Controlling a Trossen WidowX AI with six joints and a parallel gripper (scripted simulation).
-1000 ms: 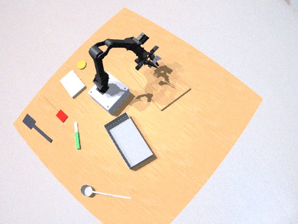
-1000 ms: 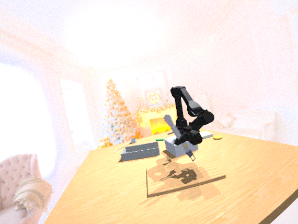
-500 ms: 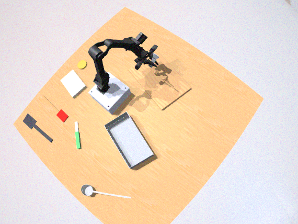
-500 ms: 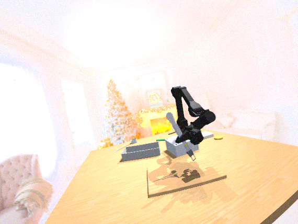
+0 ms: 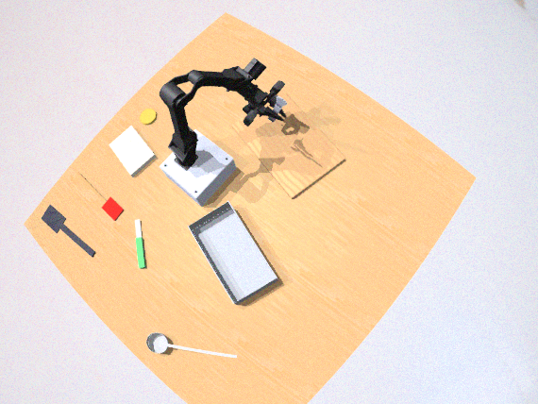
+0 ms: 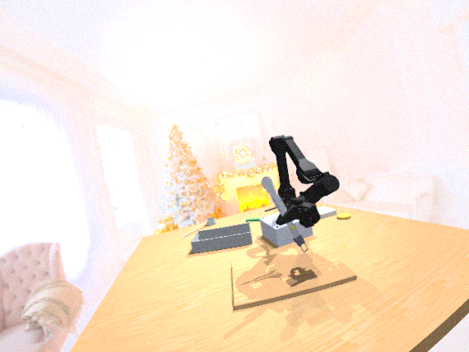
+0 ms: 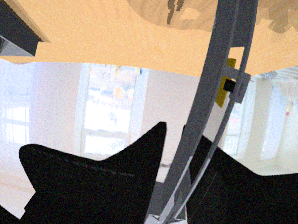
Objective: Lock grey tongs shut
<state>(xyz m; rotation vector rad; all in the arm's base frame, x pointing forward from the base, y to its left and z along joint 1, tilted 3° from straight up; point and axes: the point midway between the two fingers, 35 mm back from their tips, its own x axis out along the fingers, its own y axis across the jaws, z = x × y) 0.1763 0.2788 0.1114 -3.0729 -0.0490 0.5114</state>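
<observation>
Now: the yellow slider 50 mm behind my gripper tip, 30 mm below it and 10 mm to the left of it. Round my gripper tip: wooden board (170 mm below); yellow disc (520 mm behind, 230 mm to the right, 170 mm below); roasting tin (430 mm to the right, 150 mm below, 110 mm ahead).
</observation>
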